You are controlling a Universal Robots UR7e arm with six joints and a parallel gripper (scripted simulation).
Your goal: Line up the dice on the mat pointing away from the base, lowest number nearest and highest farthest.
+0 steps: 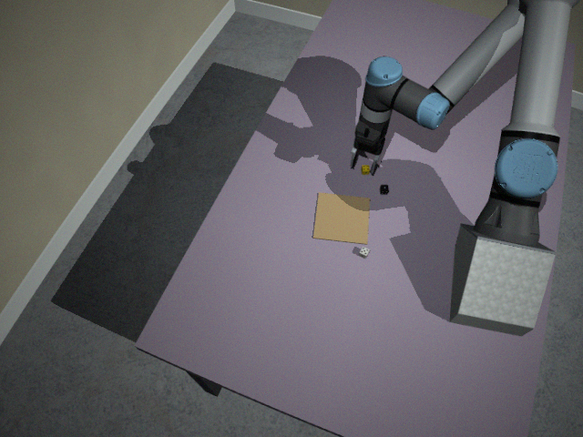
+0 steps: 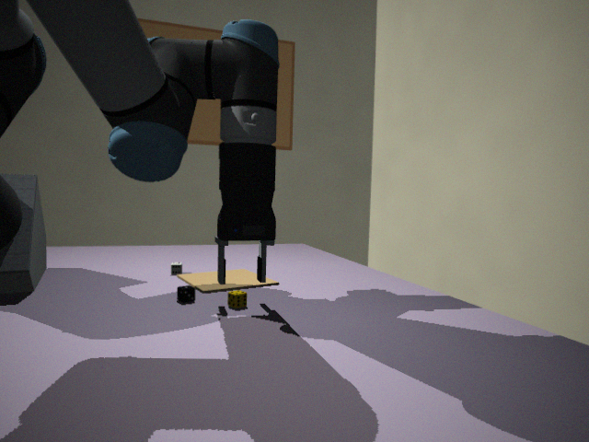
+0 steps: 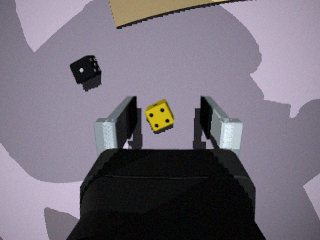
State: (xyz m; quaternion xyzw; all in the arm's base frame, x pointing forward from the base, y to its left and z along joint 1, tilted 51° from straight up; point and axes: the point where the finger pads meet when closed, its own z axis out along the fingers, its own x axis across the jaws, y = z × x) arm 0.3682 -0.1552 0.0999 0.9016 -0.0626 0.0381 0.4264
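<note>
Now: the yellow die 1 cm behind my hand, 1 cm to the right of it and 4 cm below it. From my hand the other things lie so: white die (5 cm behind, 24 cm to the left, 4 cm below); tan mat (3 cm ahead, 15 cm to the left, 5 cm below); black die (7 cm behind, 4 cm to the left, 4 cm below).
</note>
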